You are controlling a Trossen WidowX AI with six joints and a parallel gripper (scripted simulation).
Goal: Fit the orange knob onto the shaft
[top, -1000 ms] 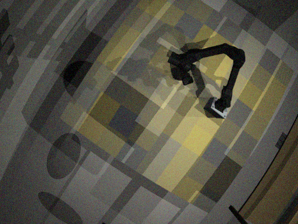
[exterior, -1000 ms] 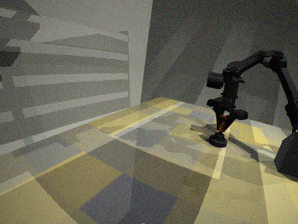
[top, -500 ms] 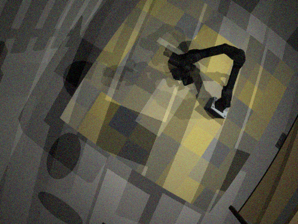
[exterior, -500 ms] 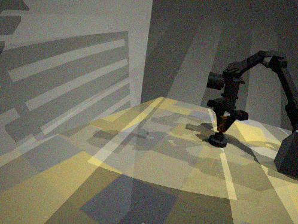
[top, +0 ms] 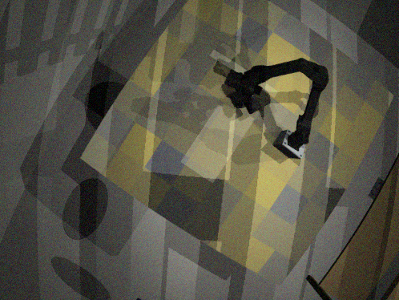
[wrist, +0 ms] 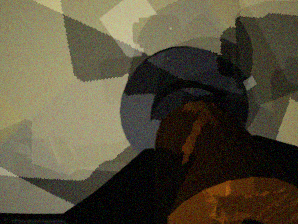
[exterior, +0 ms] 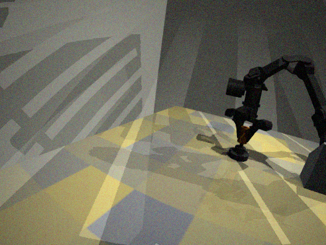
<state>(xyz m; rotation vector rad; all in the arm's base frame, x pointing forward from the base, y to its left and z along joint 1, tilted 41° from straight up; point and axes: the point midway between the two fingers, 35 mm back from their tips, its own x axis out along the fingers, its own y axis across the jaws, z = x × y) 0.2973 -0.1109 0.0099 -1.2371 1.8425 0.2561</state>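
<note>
Right now my gripper tip is 20 mm below the orange knob. Also, from my gripper tip: round dark pedestal 40 mm below.
</note>
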